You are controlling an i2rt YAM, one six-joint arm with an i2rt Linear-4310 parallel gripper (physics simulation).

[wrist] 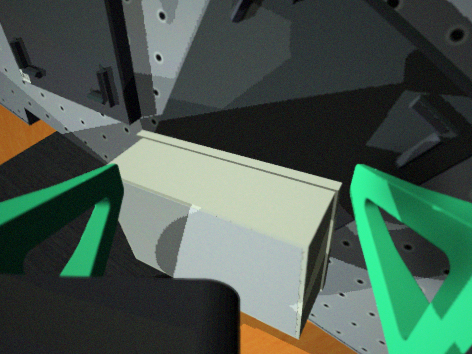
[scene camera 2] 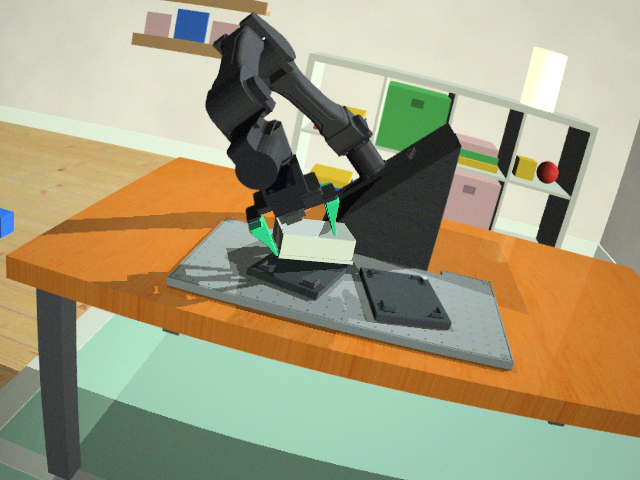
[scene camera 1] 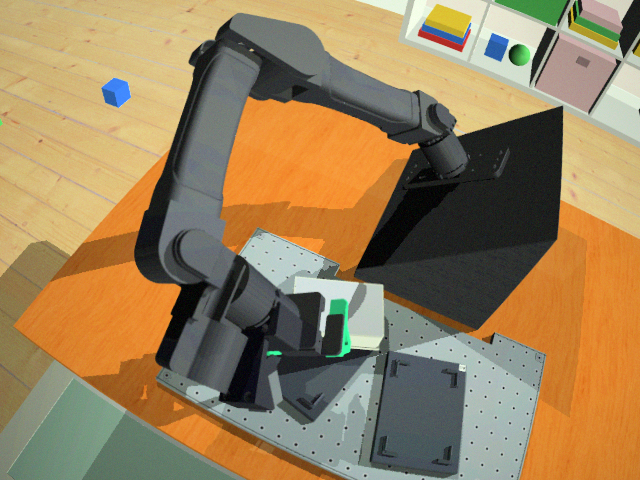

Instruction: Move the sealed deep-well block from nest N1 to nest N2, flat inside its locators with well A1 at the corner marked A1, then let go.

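Places are measured from the arm's base along level axes (x left, y ahead, z down), in metres.
Pixels of known places: gripper, fingertip midpoint: (wrist: 236,177) (scene camera 2: 305,244) (scene camera 1: 314,348); arm's base at its link origin: (scene camera 2: 376,175) (scene camera 1: 454,170).
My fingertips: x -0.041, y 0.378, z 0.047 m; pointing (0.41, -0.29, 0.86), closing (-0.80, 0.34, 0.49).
Ahead of a thing's pixels: the offset from my fingertips to its top centre. Level surfaces: height alone.
The sealed deep-well block @[dy -0.069, dx -0.004, dz -0.006 m] (scene camera 1: 364,310) (scene camera 2: 315,247) (wrist: 228,190) is a pale box with a flat seal on top. It sits askew and tilted over the back part of nest N1 @[dy -0.014, dx +0.000, dz +0.035 m] (scene camera 1: 310,385) (scene camera 2: 294,277) (wrist: 305,57), not down inside its locators. My gripper (scene camera 1: 310,335) (scene camera 2: 303,241) (wrist: 236,177) is open, its green fingers standing one on each side of the block without touching it. Nest N2 @[dy -0.015, dx +0.170, dz +0.035 m] (scene camera 1: 418,413) (scene camera 2: 403,300) (wrist: 68,46) is a dark plate with corner locators to the right, empty. Its A1 mark @[dy -0.105, dx +0.196, dz +0.041 m] (scene camera 1: 461,367) is at the far right corner.
Both nests sit on a grey perforated board (scene camera 1: 509,392) (scene camera 2: 465,330) on the orange table @[dz +0.066 m] (scene camera 1: 103,310) (scene camera 2: 542,320). A black wedge-shaped housing (scene camera 1: 465,248) (scene camera 2: 408,216) stands close behind the block. A shelf unit (scene camera 2: 578,129) stands behind the table.
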